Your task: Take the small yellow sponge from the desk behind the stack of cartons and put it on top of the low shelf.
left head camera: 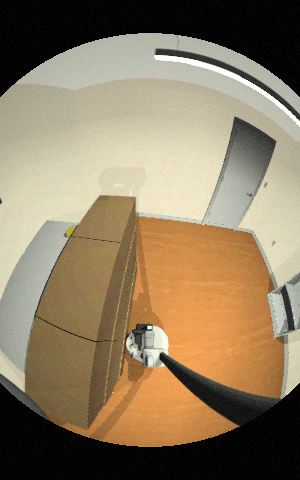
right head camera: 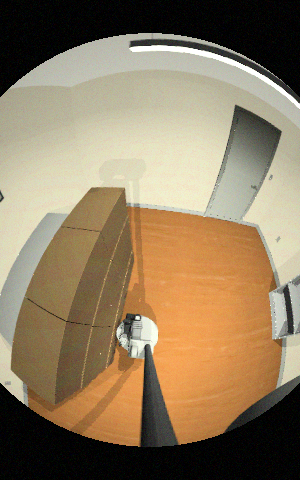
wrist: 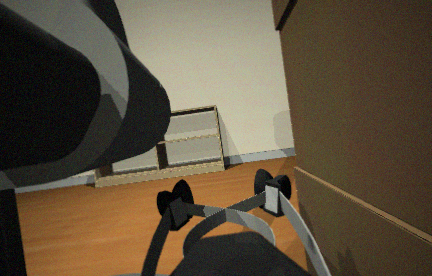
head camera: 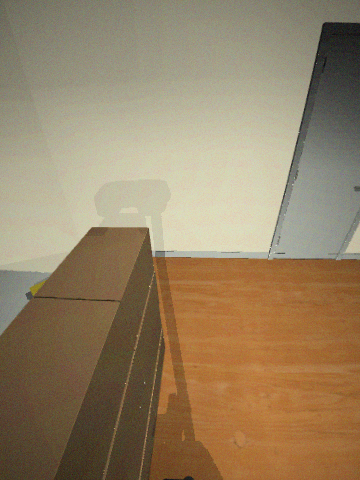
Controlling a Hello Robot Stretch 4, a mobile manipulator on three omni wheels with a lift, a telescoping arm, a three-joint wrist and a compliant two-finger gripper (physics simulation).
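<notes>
The small yellow sponge partly shows at the far end of the grey desk, beyond the left edge of the carton stack. The cartons hide part of it, and it does not show in the right head view. My gripper is open and empty in the wrist view, above the floor, with the carton wall close on its right. A low wooden shelf stands against the wall beyond it, partly hidden by my wrist.
My base stands right beside the cartons' side. A white shelf unit stands at the right wall. A grey door is in the far wall. Wooden floor lies right of the cartons.
</notes>
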